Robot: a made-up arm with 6 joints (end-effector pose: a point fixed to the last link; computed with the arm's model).
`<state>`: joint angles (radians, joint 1 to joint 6).
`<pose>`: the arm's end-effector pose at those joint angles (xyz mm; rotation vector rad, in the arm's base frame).
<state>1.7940 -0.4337 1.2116 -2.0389 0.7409 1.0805</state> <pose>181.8 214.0 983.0 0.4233 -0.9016 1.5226</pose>
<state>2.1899 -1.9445 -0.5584 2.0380 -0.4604 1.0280</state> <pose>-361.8 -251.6 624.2 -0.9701 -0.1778 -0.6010</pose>
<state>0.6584 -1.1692 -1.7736 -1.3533 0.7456 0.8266</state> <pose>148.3 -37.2 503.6 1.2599 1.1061 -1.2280</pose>
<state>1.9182 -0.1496 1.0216 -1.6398 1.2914 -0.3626</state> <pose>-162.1 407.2 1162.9 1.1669 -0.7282 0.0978</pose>
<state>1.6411 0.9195 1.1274 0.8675 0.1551 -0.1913</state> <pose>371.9 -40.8 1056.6 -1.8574 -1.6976 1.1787</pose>
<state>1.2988 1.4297 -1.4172 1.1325 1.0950 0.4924</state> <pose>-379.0 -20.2 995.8 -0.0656 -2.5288 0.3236</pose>
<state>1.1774 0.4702 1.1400 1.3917 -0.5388 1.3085</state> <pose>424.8 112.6 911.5 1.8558 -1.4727 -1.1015</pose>
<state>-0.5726 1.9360 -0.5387 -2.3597 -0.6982 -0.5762</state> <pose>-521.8 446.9 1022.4 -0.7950 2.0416 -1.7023</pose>
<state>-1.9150 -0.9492 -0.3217 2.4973 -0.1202 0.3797</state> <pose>-183.0 -14.7 459.7 -0.0571 0.4245 0.9739</pose>
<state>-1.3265 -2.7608 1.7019 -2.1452 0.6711 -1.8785</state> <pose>408.3 -209.1 401.0 -0.6382 -0.3251 2.3173</pose>
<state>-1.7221 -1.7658 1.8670 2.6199 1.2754 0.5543</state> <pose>-349.3 -162.1 462.3 -1.5415 0.2634 2.5576</pose>
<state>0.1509 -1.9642 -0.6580 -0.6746 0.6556 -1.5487</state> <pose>455.6 226.1 235.0 0.0986 0.7269 -2.5353</pose>
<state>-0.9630 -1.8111 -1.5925 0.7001 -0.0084 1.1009</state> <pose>121.1 -182.8 358.7 0.8572 -1.1303 -0.3358</pose>
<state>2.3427 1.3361 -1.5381 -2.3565 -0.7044 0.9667</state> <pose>-16.4 167.7 1175.2 2.8032 0.0320 -0.4416</pose>
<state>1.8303 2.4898 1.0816 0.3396 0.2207 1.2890</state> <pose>-298.7 -316.9 1013.5 -1.9670 -0.5609 -0.9119</pose>
